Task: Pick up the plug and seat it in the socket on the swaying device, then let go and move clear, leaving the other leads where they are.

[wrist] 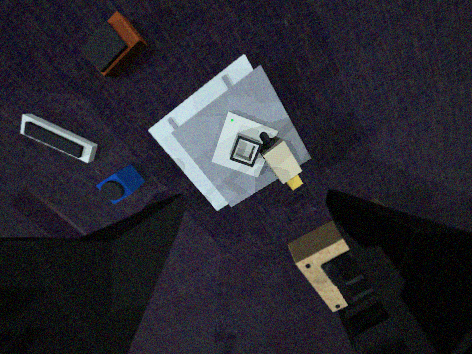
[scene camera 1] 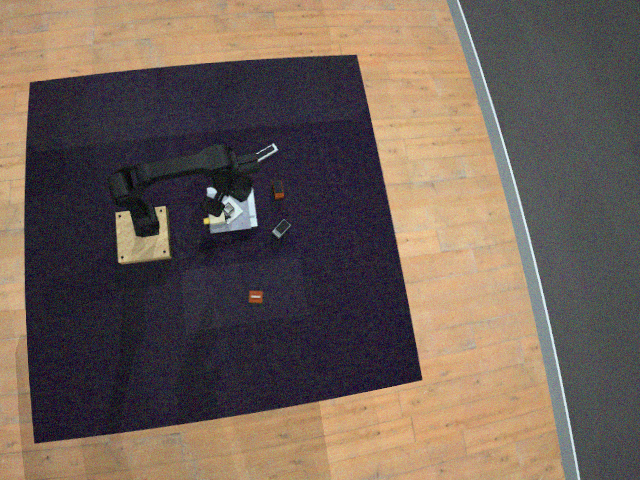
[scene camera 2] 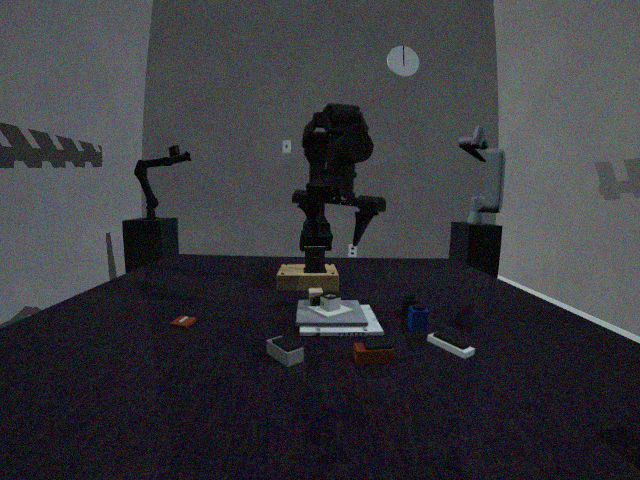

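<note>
The cream plug [scene camera 1: 217, 219] [scene camera 2: 315, 292] [wrist: 282, 161] has a yellow end and a dark part at its other end. It lies beside the square, black-rimmed socket [wrist: 243, 163], near the housing's corner; whether they touch is unclear. The socket's raised white housing [scene camera 2: 329, 302] is on a white plate on the grey device top [scene camera 1: 232, 224] [scene camera 2: 356, 312] [wrist: 270, 95]. My gripper [scene camera 2: 334, 235] [wrist: 254, 198] is open, with its fingers wide apart and nothing between them. It hangs above the device, and the arm covers part of it in scene camera 1's view.
Around the device are a blue block [scene camera 2: 417, 319] [wrist: 131, 178], a white-rimmed strip [scene camera 2: 466, 351] [wrist: 90, 152], an orange block [scene camera 1: 279, 195] [scene camera 2: 373, 355] [wrist: 131, 36], a grey block [scene camera 2: 284, 355] and a flat orange piece [scene camera 1: 255, 299] [scene camera 2: 178, 323]. The arm's wooden base [scene camera 1: 142, 250] [scene camera 2: 307, 282] stands behind.
</note>
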